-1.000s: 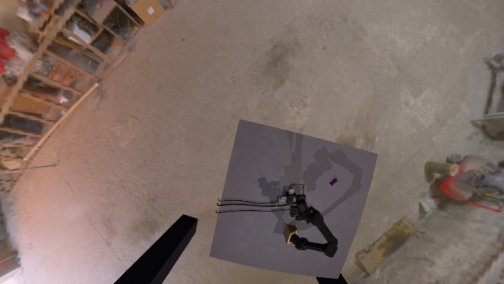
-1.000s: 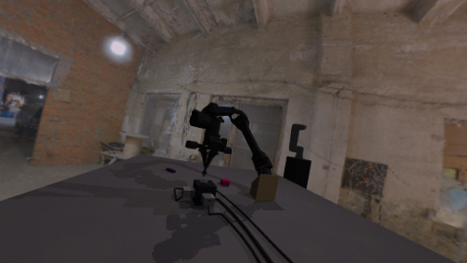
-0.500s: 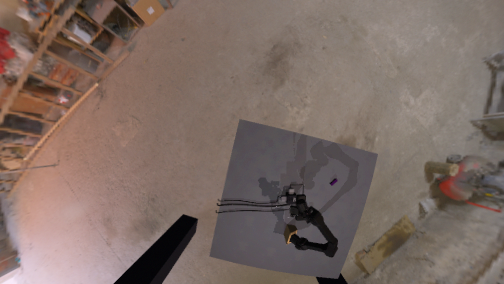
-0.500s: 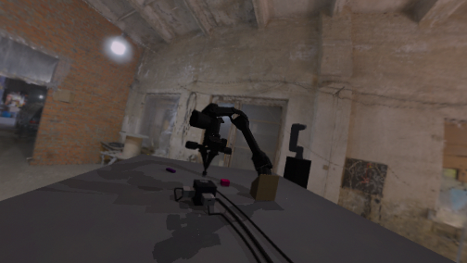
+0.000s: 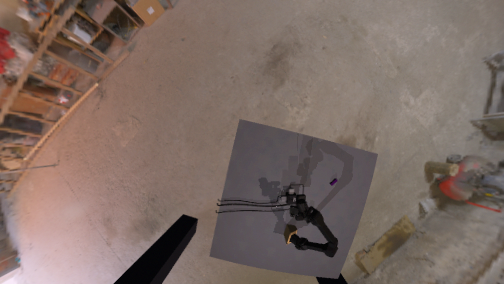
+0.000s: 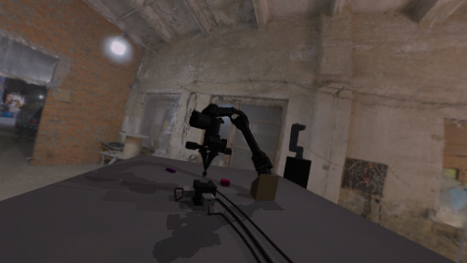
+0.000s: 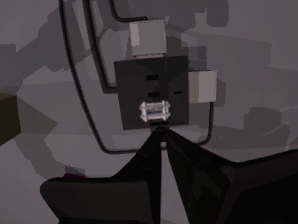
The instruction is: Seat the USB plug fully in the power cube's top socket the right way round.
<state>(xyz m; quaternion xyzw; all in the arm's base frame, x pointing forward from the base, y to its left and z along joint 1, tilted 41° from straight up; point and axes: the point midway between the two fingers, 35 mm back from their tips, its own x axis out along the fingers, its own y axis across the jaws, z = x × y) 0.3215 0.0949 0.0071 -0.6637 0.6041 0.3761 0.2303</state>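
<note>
The pale USB plug lies 20 mm below my gripper tip. Round my gripper tip: magenta block 210 mm to the right, 140 mm behind, 110 mm below; small purple piece 330 mm to the right, 190 mm ahead, 120 mm below.
</note>
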